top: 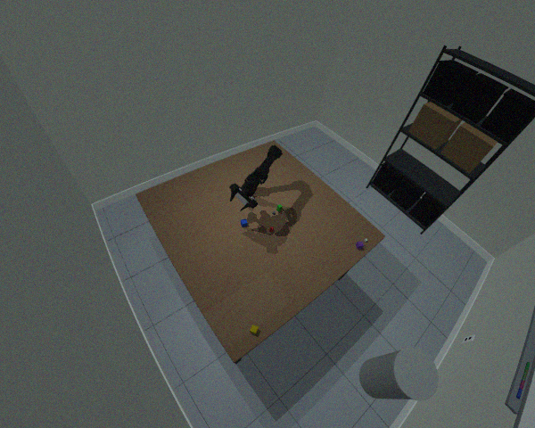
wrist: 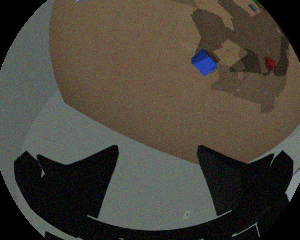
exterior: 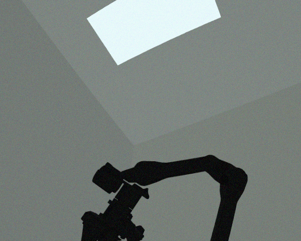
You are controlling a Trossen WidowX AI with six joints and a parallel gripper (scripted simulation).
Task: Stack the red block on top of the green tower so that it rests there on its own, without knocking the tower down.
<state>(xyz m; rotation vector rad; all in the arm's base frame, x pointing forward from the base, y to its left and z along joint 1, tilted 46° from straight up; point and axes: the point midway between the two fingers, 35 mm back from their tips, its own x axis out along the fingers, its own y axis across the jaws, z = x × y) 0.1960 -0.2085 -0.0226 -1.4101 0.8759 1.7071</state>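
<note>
My gripper tip is now 16 cm short of the red block, 18 cm to the right of it and 18 cm above it. Round my gripper tip: blue block 3 cm ahead, 5 cm to the left, 17 cm below; yellow block 61 cm ahead, 28 cm to the right, 17 cm below; purple block 59 cm ahead, 60 cm to the left, 17 cm below.
</note>
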